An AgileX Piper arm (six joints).
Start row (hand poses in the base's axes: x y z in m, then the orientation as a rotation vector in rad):
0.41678, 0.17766, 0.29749, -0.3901, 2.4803, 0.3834
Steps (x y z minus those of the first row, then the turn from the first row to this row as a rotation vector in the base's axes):
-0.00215, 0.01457, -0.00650, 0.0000, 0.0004, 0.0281
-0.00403, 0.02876, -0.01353, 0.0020, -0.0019, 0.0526
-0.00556, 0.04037, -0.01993, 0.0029, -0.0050, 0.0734
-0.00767, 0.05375, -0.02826, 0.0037, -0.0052, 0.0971
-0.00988, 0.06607, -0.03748, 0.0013, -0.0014, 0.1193
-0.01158, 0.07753, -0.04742, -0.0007, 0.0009, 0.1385
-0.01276, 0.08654, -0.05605, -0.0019, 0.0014, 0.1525
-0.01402, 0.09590, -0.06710, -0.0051, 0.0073, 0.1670
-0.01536, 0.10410, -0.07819, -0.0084, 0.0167, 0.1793
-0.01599, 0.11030, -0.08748, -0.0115, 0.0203, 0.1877
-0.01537, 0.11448, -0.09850, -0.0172, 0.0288, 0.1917
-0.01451, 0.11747, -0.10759, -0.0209, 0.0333, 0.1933
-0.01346, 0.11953, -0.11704, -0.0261, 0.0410, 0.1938
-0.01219, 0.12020, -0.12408, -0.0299, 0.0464, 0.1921
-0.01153, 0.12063, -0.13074, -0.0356, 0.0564, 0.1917
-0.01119, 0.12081, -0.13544, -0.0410, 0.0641, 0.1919
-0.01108, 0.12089, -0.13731, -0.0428, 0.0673, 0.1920
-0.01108, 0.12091, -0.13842, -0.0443, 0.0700, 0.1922
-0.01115, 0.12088, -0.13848, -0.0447, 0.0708, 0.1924
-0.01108, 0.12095, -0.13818, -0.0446, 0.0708, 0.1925
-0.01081, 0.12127, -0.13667, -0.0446, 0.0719, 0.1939
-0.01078, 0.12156, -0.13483, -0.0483, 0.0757, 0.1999
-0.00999, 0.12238, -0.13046, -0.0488, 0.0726, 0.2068
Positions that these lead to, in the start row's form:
0.41463, 0.19223, 0.29099, -0.4253, 2.4775, 0.3950
0.41275, 0.20642, 0.28396, -0.4554, 2.4716, 0.4067
0.41122, 0.21803, 0.27756, -0.4814, 2.4654, 0.4153
0.40911, 0.23141, 0.26923, -0.5107, 2.4614, 0.4258
0.40690, 0.24373, 0.26001, -0.5393, 2.4621, 0.4328
0.40520, 0.25519, 0.25007, -0.5640, 2.4616, 0.4388
0.40402, 0.26420, 0.24144, -0.5821, 2.4598, 0.4430
0.40276, 0.27356, 0.23039, -0.6013, 2.4637, 0.4467
0.40142, 0.28176, 0.21930, -0.6176, 2.4713, 0.4503
0.40079, 0.28796, 0.21001, -0.6293, 2.4740, 0.4509
0.40141, 0.29214, 0.19899, -0.6364, 2.4830, 0.4480
0.40227, 0.29513, 0.18990, -0.6398, 2.4881, 0.4454
0.40332, 0.29719, 0.18045, -0.6423, 2.4969, 0.4415
0.40459, 0.29786, 0.17341, -0.6415, 2.5036, 0.4377
0.40525, 0.29829, 0.16675, -0.6429, 2.5150, 0.4334
0.40559, 0.29847, 0.16205, -0.6451, 2.5239, 0.4290
0.40570, 0.29855, 0.16018, -0.6458, 2.5275, 0.4277
0.40570, 0.29857, 0.15907, -0.6466, 2.5305, 0.4267
0.40563, 0.29854, 0.15901, -0.6470, 2.5314, 0.4265
0.40570, 0.29861, 0.15931, -0.6470, 2.5313, 0.4267
0.40597, 0.29893, 0.16082, -0.6488, 2.5321, 0.4276
0.40600, 0.29922, 0.16266, -0.6578, 2.5355, 0.4264
0.40679, 0.30004, 0.16703, -0.6670, 2.5311, 0.4277

